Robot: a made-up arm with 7 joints. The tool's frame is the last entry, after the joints. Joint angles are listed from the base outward.
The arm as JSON. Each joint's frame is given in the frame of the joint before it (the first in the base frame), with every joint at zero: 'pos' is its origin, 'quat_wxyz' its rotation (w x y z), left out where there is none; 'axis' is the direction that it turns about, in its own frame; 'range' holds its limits. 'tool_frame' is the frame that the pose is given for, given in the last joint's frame.
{
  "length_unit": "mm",
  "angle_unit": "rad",
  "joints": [
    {
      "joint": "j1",
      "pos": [
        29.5,
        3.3,
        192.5
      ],
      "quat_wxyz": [
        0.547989,
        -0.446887,
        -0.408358,
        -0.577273
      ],
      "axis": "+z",
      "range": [
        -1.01,
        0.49
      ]
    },
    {
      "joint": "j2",
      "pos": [
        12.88,
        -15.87,
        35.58
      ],
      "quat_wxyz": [
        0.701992,
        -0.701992,
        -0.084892,
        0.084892
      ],
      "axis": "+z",
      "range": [
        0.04,
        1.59
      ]
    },
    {
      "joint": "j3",
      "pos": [
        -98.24,
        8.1,
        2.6
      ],
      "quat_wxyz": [
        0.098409,
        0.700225,
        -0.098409,
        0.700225
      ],
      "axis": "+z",
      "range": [
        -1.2,
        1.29
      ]
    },
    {
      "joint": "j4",
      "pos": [
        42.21,
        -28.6,
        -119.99
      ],
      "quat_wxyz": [
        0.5,
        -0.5,
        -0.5,
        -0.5
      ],
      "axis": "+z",
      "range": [
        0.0,
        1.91
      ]
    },
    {
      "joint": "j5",
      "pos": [
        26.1,
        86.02,
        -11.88
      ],
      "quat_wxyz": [
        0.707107,
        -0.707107,
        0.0,
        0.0
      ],
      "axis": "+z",
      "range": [
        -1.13,
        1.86
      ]
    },
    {
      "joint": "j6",
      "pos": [
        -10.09,
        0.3,
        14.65
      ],
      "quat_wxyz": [
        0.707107,
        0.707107,
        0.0,
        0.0
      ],
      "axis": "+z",
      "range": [
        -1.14,
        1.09
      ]
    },
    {
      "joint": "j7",
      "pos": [
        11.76,
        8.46,
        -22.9
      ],
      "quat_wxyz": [
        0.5,
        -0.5,
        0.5,
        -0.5
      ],
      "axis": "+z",
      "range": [
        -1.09,
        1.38
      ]
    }
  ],
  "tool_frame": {
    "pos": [
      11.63,
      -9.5,
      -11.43
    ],
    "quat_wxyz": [
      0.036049,
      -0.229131,
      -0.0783,
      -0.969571
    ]
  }
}
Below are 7 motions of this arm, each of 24 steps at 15 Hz.
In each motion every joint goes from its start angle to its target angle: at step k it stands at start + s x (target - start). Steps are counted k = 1, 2, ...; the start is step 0. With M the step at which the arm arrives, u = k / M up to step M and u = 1 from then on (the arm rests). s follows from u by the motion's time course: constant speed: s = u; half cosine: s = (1 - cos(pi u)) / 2; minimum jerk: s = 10 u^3 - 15 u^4 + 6 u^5.
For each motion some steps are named. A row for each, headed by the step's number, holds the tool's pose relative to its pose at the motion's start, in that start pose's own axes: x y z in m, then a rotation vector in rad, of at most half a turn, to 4 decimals.
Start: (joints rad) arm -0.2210 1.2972 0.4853 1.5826 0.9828 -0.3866 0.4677
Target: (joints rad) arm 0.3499 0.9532 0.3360 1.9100 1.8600 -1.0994 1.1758
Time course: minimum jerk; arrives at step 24
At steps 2, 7, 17, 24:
2: -0.0006 -0.0008 0.0001 0.0023 -0.0053 -0.0034
7: -0.0186 -0.0231 0.0020 0.0475 -0.1605 -0.1031
17: -0.1328 -0.0862 -0.0040 -0.2957 -0.7092 -0.6031
24: -0.1609 -0.0904 -0.0070 -0.4603 -0.7296 -0.7200

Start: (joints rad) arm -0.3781 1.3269 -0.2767 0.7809 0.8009 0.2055 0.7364
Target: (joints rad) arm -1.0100 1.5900 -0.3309 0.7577 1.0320 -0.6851 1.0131
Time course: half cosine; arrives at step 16
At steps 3, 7, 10, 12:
3: 0.0081 0.0035 -0.0102 0.0007 -0.0261 0.0873
7: 0.0315 0.0200 -0.0510 0.0192 -0.1302 0.3937
10: 0.0425 0.0381 -0.0893 0.0496 -0.2317 0.6358
12: 0.0441 0.0490 -0.1106 0.0685 -0.2909 0.7555

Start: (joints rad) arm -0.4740 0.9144 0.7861 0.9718 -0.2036 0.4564 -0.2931
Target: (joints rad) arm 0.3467 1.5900 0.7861 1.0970 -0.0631 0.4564 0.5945
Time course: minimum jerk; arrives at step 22
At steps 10, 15, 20, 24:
10: -0.0163 0.0692 0.0208 0.6302 0.0949 0.4930
15: -0.0247 0.0996 0.0607 1.2612 0.0274 0.8881
20: -0.0237 0.1014 0.0797 1.5478 -0.0702 1.0360
24: -0.0236 0.1013 0.0803 1.5580 -0.0746 1.0409

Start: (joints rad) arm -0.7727 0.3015 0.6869 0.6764 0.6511 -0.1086 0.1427
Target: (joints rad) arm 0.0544 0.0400 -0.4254 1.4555 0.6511 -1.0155 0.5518
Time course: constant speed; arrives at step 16
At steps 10, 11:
10: -0.2310 -0.0547 -0.0091 -0.2161 -0.1026 -0.7718
11: -0.2557 -0.0495 -0.0048 -0.2648 -0.0911 -0.8350

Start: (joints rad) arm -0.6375 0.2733 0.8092 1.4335 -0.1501 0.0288 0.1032
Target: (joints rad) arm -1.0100 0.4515 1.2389 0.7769 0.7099 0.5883 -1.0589
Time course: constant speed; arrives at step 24
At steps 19, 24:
19: 0.0197 0.0382 0.1420 -0.0569 -0.3816 -0.7313
24: 0.0143 0.0580 0.1719 -0.0823 -0.4176 -0.8201

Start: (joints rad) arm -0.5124 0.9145 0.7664 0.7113 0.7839 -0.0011 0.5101
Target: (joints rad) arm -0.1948 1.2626 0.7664 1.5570 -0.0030 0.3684 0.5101
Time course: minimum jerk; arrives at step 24
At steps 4, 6, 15, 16, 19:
4: -0.0010 -0.0006 -0.0034 0.0007 0.0344 -0.0237
6: -0.0031 -0.0013 -0.0099 0.0042 0.1019 -0.0678
15: -0.0187 0.0090 -0.0682 0.1331 0.7938 -0.3594
16: -0.0198 0.0118 -0.0739 0.1538 0.8724 -0.3751
19: -0.0219 0.0191 -0.0863 0.2021 1.0494 -0.3975

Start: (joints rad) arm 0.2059 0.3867 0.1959 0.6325 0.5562 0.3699 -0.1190
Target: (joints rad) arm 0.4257 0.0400 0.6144 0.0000 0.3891 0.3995 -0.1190
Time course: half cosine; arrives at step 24
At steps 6, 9, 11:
6: -0.0050 -0.0024 0.0040 -0.0851 -0.0247 0.0595
9: -0.0116 -0.0042 0.0072 -0.1748 -0.0444 0.1300
11: -0.0173 -0.0051 0.0088 -0.2403 -0.0543 0.1880

